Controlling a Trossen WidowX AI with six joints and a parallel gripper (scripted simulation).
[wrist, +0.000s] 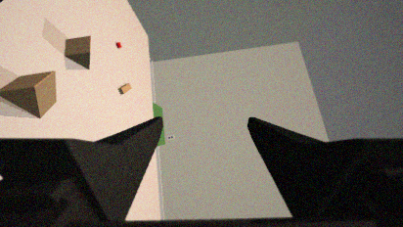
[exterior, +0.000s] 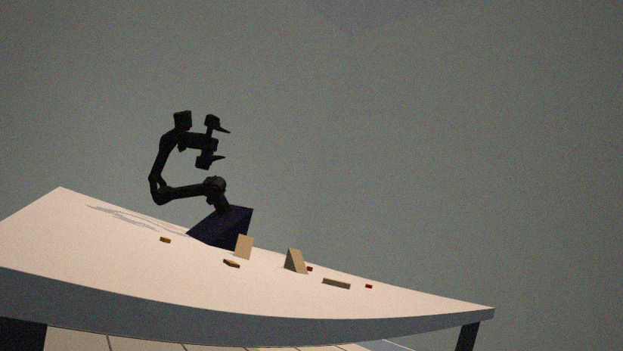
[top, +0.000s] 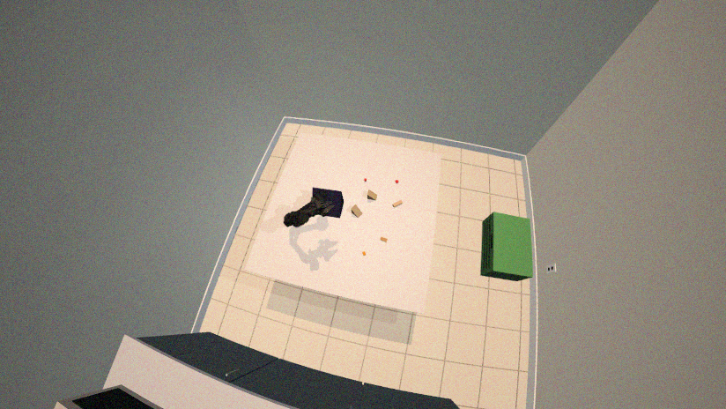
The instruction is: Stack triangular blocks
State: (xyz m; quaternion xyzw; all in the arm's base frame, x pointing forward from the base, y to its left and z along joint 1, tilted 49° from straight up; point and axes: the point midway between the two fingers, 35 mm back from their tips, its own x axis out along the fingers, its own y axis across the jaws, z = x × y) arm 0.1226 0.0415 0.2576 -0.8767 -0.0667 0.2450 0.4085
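Now: the triangular block 19 cm ahead of my gripper tip, 24 cm to the left of it and 32 cm below it. Round my gripper tip: flat tan block (41 cm ahead, 21 cm to the left, 33 cm below); small orange piece (21 cm ahead, 20 cm to the right, 33 cm below).
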